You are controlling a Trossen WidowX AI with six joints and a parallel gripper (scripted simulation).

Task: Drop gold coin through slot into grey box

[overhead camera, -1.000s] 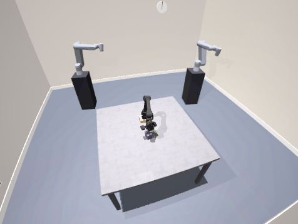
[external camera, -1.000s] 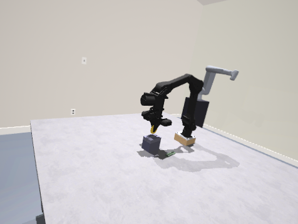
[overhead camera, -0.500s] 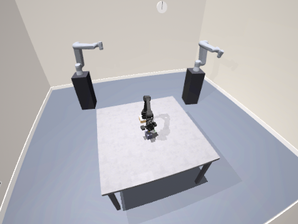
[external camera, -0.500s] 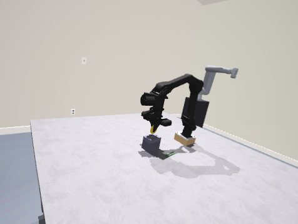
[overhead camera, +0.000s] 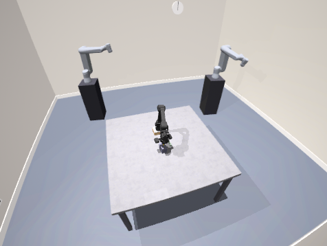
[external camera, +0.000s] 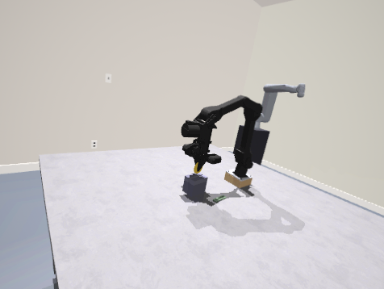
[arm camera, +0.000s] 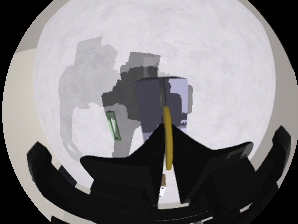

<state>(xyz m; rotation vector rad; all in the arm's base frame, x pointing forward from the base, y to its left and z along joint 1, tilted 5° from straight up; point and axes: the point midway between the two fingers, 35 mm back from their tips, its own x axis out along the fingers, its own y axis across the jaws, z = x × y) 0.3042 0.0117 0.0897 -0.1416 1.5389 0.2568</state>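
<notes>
The coin is 2 cm above my gripper tip.
</notes>
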